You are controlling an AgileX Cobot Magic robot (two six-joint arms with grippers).
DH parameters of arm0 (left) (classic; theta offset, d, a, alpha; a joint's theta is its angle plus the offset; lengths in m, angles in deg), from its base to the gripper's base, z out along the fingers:
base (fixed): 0 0 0 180
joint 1: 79.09 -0.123 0 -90
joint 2: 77.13 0 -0.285 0
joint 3: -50.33 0 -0.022 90
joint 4: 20.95 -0.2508 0 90
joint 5: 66.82 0 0.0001 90
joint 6: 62.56 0.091 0 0
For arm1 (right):
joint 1: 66.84 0.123 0 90
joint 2: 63.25 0 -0.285 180
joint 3: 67.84 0 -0.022 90
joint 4: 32.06 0.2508 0 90
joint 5: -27.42 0 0.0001 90
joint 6: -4.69 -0.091 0 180
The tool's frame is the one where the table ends.
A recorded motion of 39 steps. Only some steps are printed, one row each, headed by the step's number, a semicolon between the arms.
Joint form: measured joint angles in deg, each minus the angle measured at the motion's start. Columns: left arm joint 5, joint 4, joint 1, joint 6, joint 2, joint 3; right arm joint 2, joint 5, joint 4, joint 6, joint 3, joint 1.
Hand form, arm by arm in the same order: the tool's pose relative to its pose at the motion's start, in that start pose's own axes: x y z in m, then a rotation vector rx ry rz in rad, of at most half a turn. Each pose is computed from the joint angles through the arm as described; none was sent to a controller.
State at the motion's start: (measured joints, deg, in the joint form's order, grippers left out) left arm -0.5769 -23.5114 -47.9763 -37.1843 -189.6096 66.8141; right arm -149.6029 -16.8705 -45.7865 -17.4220 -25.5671 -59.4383
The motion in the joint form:
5: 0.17 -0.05 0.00 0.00 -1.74 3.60; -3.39 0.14 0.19 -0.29 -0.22 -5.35
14: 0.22 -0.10 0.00 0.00 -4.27 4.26; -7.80 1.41 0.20 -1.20 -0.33 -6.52
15: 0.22 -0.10 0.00 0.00 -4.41 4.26; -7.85 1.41 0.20 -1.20 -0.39 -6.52
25: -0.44 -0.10 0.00 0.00 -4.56 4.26; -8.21 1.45 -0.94 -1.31 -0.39 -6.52
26: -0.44 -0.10 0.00 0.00 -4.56 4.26; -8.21 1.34 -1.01 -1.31 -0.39 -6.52
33: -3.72 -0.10 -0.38 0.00 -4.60 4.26; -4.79 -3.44 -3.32 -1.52 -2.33 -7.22
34: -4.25 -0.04 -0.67 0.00 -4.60 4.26; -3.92 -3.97 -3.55 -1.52 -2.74 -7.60
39: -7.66 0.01 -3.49 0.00 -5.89 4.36; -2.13 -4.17 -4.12 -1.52 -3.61 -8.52
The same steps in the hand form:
5: -0.0104 0.0054 -0.0021 -0.0139 -0.0260 -0.0010; -0.0038 -0.0165 0.0145 0.0221 0.0646 0.0899
14: -0.0139 0.0064 0.0143 0.0003 0.0043 0.0007; -0.0064 -0.0176 0.0313 0.0302 0.1194 0.1142
15: -0.0140 0.0064 0.0154 0.0014 0.0065 0.0008; -0.0067 -0.0176 0.0313 0.0301 0.1193 0.1142
25: -0.0150 0.0069 0.0166 -0.0024 -0.0016 0.0009; -0.0071 -0.0186 0.0327 0.0428 0.1203 0.0998
26: -0.0150 0.0069 0.0166 -0.0024 -0.0016 0.0009; -0.0069 -0.0187 0.0326 0.0442 0.1218 0.0988
33: -0.0185 0.0115 0.0168 -0.0285 -0.0515 -0.0052; -0.0099 -0.0279 0.0139 0.0866 0.1013 0.1013
34: -0.0183 0.0137 0.0168 -0.0330 -0.0593 -0.0105; -0.0109 -0.0304 0.0095 0.0903 0.0884 0.1093
39: -0.0141 0.0343 0.0266 -0.0636 -0.0853 -0.0559; -0.0140 -0.0357 0.0003 0.0943 0.0469 0.1268

